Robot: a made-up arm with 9 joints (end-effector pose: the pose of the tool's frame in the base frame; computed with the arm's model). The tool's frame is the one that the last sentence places.
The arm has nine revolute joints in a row. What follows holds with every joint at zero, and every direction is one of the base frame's.
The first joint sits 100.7 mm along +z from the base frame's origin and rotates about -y.
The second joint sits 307.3 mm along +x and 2 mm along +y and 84.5 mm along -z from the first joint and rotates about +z.
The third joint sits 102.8 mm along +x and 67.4 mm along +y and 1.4 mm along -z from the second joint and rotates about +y.
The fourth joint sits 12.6 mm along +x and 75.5 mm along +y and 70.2 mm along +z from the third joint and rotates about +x.
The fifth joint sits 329 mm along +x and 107.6 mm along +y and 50 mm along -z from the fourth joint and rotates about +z.
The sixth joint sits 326.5 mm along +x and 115.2 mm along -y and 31 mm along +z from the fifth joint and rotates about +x.
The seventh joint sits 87.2 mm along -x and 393 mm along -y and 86.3 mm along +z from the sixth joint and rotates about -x.
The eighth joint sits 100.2 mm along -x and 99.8 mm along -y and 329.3 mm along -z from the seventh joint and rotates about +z.
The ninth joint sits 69 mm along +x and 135.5 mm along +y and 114.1 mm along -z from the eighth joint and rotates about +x.
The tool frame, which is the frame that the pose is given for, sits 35.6 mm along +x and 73.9 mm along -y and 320 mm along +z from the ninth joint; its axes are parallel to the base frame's.
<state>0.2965 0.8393 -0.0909 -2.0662 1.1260 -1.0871 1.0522 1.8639 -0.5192</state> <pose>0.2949 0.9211 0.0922 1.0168 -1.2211 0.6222</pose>
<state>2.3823 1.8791 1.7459 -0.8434 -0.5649 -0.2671 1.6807 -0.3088 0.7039</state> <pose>0.3588 0.7513 0.3175 1.9378 -0.0465 0.9883</pose>
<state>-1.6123 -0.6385 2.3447 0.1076 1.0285 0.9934 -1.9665 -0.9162 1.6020</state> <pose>-0.5565 0.2146 -0.3550 1.1838 1.4145 -0.0079</pose>
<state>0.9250 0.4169 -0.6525 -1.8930 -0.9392 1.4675 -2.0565 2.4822 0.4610</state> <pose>0.0135 -0.0111 0.5136 1.1139 0.4244 -1.2463</pose>
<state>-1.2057 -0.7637 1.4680 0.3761 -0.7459 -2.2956 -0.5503 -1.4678 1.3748</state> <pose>0.0759 -0.4986 -0.6728 -1.3179 1.5982 -0.3927</pose>
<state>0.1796 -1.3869 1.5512 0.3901 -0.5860 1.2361 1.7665 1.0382 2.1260</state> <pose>0.0868 0.8810 -0.1685 -2.2579 -0.1360 1.2430</pose>
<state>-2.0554 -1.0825 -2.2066 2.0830 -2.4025 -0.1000 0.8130 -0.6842 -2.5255</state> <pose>-1.1217 0.1914 0.1375 1.0399 -1.7338 -1.2945</pose>
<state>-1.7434 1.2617 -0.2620 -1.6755 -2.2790 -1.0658 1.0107 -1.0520 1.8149</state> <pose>-0.4875 0.3676 0.7971 -0.9734 -0.7991 -0.3092</pose>
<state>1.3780 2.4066 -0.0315 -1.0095 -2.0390 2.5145 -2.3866 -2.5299 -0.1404</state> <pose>0.0611 0.2122 0.0670 -2.2566 1.1124 1.5158</pose>
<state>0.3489 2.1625 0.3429 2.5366 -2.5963 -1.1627 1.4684 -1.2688 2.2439</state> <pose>1.1478 0.3951 -0.2347 -1.0906 1.5660 0.5479</pose>
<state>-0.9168 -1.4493 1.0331 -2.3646 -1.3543 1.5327 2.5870 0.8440 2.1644</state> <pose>0.7238 -0.5680 0.2902 -1.2762 1.2692 -1.0808</pose>
